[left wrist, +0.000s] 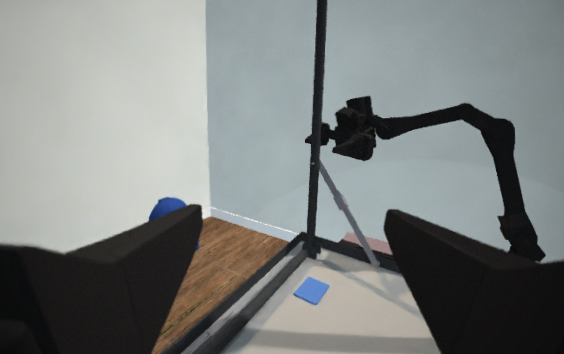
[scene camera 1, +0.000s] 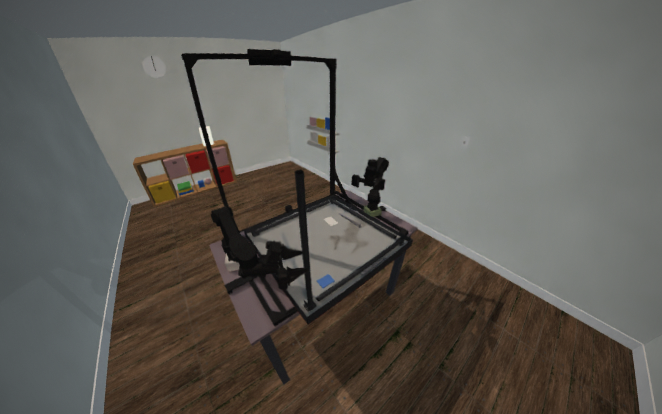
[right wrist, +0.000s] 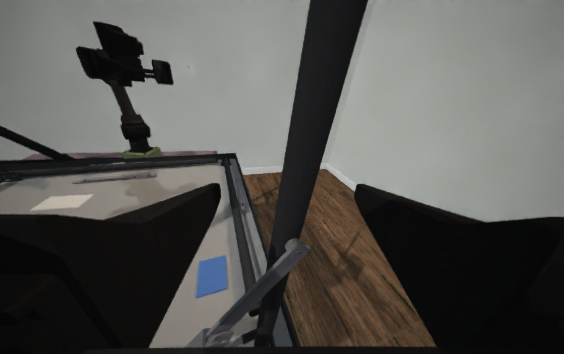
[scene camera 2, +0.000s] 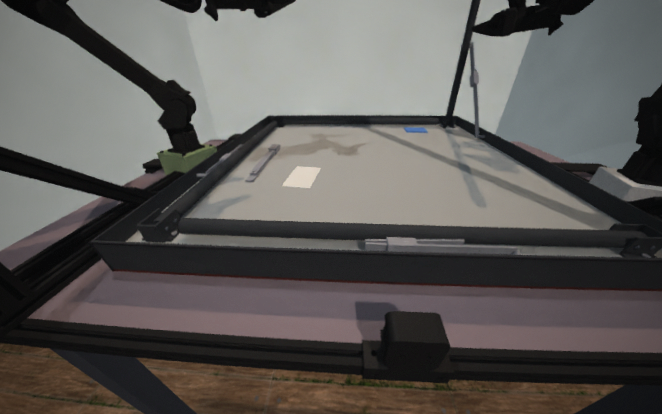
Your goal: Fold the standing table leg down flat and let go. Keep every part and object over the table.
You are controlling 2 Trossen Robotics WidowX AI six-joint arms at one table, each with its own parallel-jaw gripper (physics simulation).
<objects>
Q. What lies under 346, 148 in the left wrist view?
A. My right gripper.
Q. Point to a table leg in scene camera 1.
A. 299, 174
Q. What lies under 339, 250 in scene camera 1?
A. A tabletop.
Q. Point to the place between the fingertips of my right gripper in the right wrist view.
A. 288, 190
</objects>
